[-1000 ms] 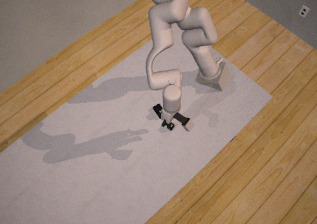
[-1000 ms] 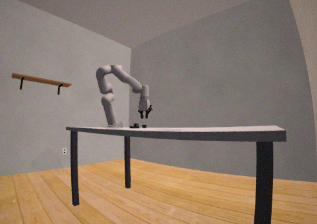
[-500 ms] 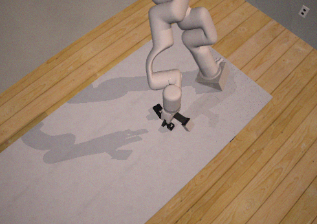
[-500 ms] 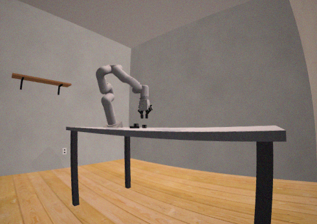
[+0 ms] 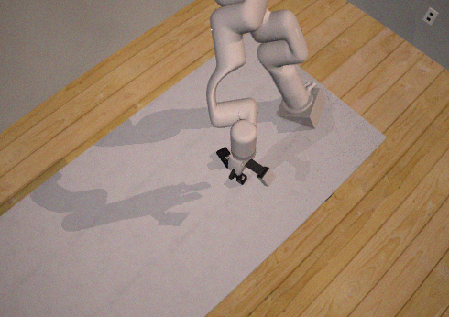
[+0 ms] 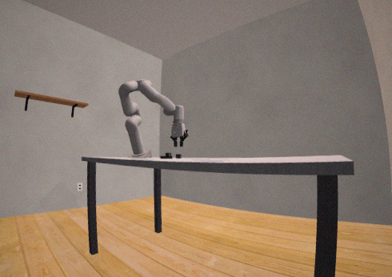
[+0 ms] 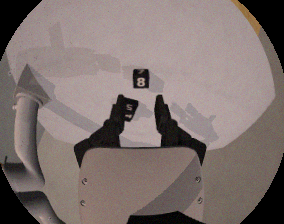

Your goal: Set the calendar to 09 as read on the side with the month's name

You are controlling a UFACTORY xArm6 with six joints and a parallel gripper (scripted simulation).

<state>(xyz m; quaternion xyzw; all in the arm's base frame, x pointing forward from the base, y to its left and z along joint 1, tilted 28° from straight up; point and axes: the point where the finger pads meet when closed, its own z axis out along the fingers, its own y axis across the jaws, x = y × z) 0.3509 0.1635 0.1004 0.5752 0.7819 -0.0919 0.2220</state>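
My hand is 9 cm above the black date cube. The rest, counted from my hand: black cube: 9 cm to the right, 8 cm below, 1 cm behind.
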